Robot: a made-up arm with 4 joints.
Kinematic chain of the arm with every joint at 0, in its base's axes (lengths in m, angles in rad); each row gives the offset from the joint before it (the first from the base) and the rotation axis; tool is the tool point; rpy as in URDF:
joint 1: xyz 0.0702 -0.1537 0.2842 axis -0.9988 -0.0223 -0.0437
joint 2: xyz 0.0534 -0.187 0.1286 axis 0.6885 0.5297 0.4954
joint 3: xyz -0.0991 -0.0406 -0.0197 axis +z
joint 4: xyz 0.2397 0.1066 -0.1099 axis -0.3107 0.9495 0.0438
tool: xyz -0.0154 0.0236 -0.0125 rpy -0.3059 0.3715 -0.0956
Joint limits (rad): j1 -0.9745..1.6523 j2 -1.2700..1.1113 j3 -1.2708..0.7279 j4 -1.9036..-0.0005
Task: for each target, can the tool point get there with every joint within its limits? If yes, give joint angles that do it. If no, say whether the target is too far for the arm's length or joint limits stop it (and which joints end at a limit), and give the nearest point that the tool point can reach.
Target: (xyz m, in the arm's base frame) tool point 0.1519 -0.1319 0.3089
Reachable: yes | joints 0.2372 0.4685 0.2449 -1.0711
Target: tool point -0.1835 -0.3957 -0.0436
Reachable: no: joint limits stop it (at a limit: joint 1, joint 2, joint 3, joint 4) | nearest point 0.0813 -0.5897 0.0567 | short by 0.343 m
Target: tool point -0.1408 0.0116 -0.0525
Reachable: no: joint limits stop it (at a limit: joint 1, joint 3) | nearest point 0.0003 0.0002 0.2279 | short by 0.314 m
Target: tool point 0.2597 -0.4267 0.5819
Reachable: yes | joints 0.5713 -0.5614 -0.8022 -1.3993
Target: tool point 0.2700 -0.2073 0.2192
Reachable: yes | joints -0.7422 -0.0293 0.0318 -1.6088
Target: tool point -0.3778 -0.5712 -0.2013
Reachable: no: too far | nearest point 0.0788 -0.6035 0.0567 | short by 0.525 m
